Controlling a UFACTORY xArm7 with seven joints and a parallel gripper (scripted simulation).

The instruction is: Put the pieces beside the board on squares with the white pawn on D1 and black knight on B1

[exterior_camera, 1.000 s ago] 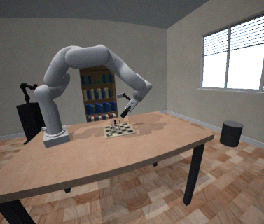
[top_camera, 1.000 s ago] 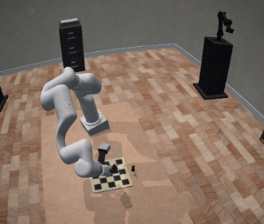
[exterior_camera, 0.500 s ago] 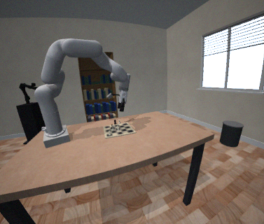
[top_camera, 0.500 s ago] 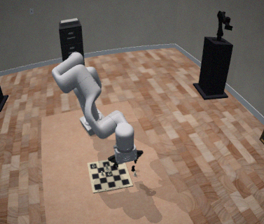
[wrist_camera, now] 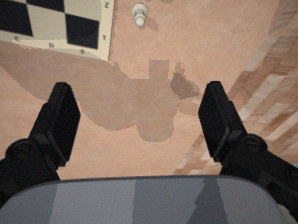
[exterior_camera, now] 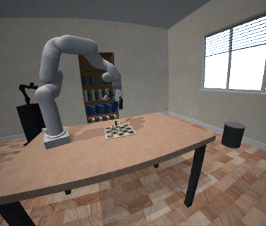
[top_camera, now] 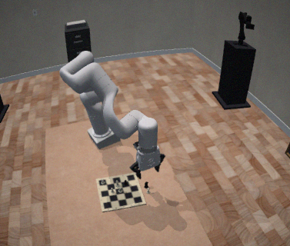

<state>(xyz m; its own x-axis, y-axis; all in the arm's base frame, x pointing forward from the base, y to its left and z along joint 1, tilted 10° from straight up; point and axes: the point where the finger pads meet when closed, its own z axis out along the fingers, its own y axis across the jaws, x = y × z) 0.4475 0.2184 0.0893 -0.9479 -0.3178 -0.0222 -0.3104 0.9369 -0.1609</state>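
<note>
The black knight lies 40 mm behind my hand and 140 mm below it. The rest, counted from my hand: chessboard: 20 mm behind, 140 mm to the right, 150 mm below.
</note>
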